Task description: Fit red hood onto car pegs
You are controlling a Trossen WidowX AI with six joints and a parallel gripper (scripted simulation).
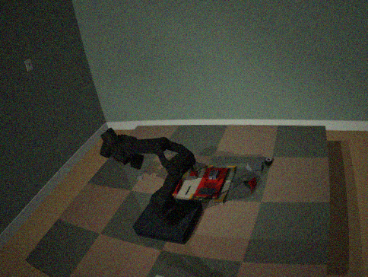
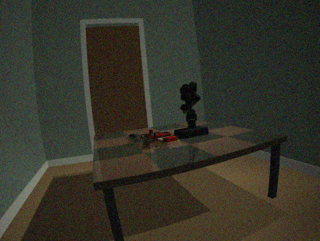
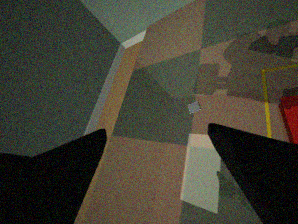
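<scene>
The red hood is 70 mm ahead of my gripper tip, 160 mm to the right of it and 220 mm below it. The rest, counted from my gripper tip: small dark wheel: 240 mm ahead, 610 mm to the right, 220 mm below.
</scene>
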